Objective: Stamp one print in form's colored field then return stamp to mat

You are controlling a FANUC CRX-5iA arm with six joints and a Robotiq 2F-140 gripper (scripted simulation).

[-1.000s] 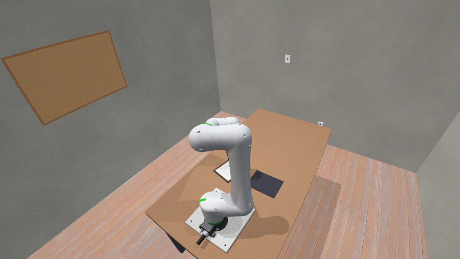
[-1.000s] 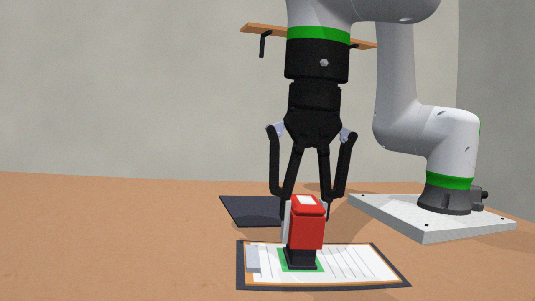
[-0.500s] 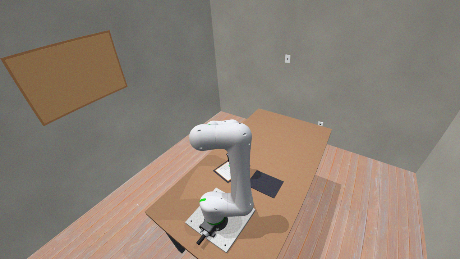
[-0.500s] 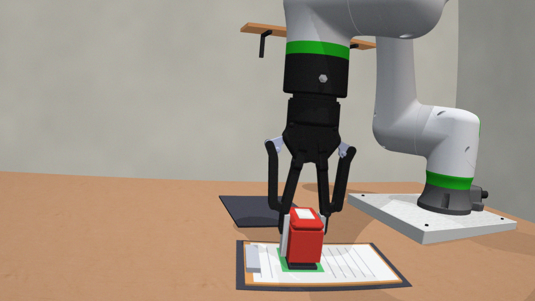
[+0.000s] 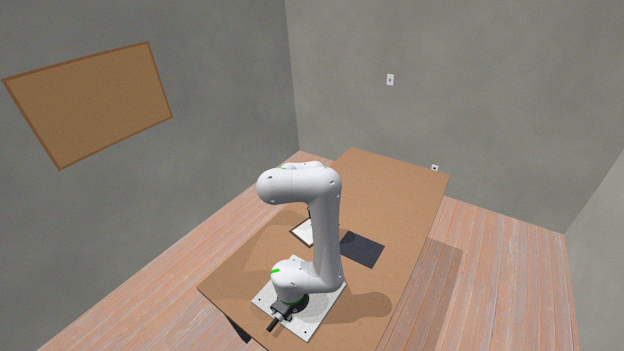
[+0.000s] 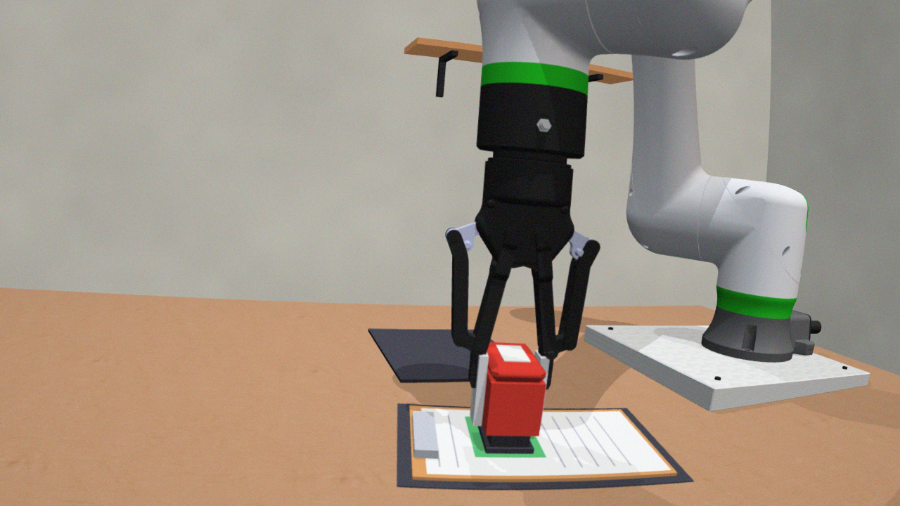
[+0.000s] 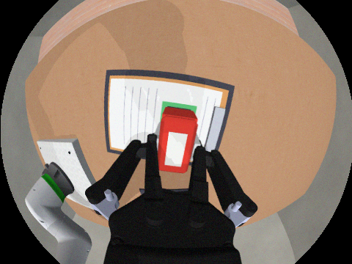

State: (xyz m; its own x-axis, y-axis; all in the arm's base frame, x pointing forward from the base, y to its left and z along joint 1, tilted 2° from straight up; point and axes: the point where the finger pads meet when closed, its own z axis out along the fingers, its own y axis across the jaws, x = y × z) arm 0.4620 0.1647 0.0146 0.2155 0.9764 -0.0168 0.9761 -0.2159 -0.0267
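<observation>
The black foot is 30 mm below my hand. Round my hand: dark mat (280 mm to the right, 50 mm below, 30 mm behind); clipboard (50 mm below, 10 mm to the left, 10 mm behind); red stamp (10 mm below).
</observation>
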